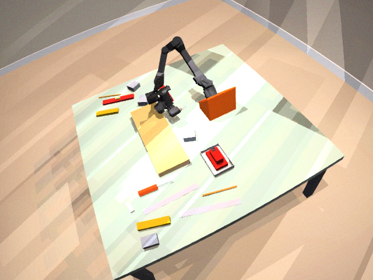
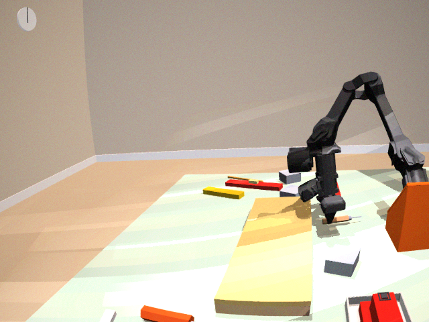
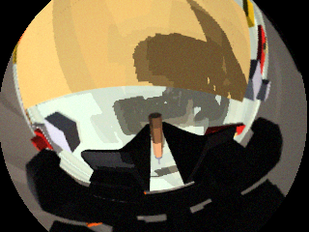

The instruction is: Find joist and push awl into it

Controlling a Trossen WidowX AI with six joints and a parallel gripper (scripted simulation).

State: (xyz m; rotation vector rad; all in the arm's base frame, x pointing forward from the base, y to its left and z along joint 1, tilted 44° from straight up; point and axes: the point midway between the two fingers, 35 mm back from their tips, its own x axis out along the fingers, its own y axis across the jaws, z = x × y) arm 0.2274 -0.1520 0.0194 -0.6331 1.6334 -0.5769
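My gripper tip is 5 cm past the awl. From my gripper tip the other things lie so: white tray 5 cm behind, 43 cm to the left; then red stud finder 6 cm behind, 42 cm to the left, 3 cm above.
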